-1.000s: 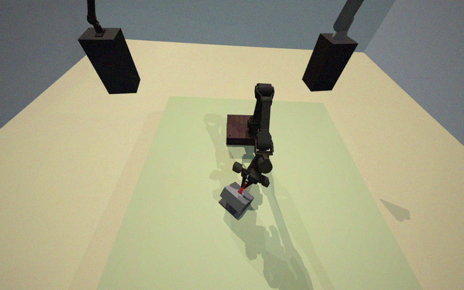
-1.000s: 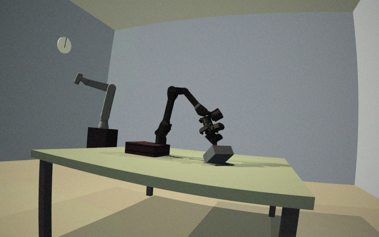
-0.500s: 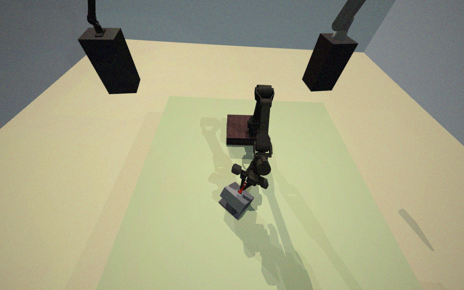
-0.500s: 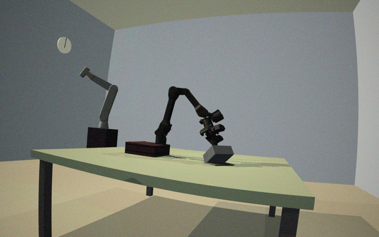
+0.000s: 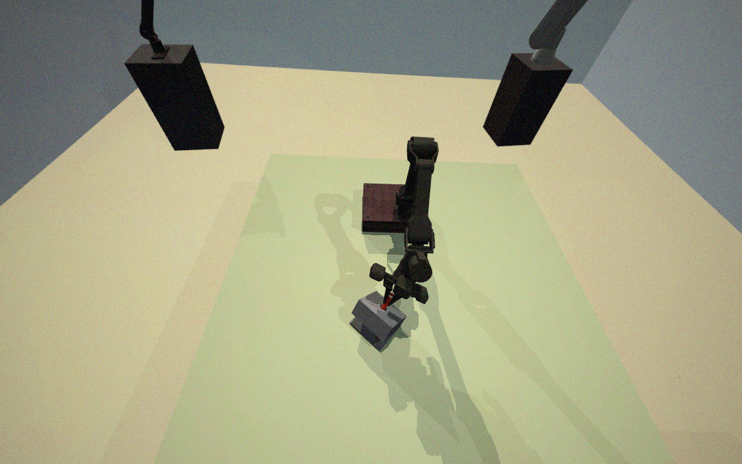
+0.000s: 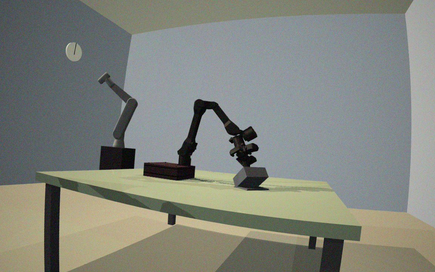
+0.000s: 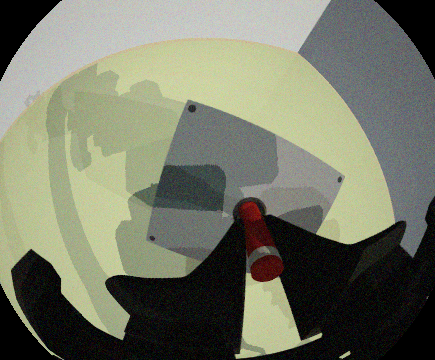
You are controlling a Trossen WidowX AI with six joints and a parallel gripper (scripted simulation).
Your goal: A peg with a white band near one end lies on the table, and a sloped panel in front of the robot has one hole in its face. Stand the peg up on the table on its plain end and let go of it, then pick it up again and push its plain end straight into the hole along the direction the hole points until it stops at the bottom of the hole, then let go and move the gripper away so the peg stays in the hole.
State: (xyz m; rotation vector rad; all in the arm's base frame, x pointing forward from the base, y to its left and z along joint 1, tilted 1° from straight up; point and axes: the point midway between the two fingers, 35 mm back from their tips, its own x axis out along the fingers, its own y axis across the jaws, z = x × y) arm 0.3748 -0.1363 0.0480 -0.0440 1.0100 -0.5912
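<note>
The red peg is 1 cm to the left of my gripper tip, 1 cm behind it and 1 cm above it. Round my gripper tip: grey sloped panel 4 cm below, 2 cm to the right, 2 cm ahead.
</note>
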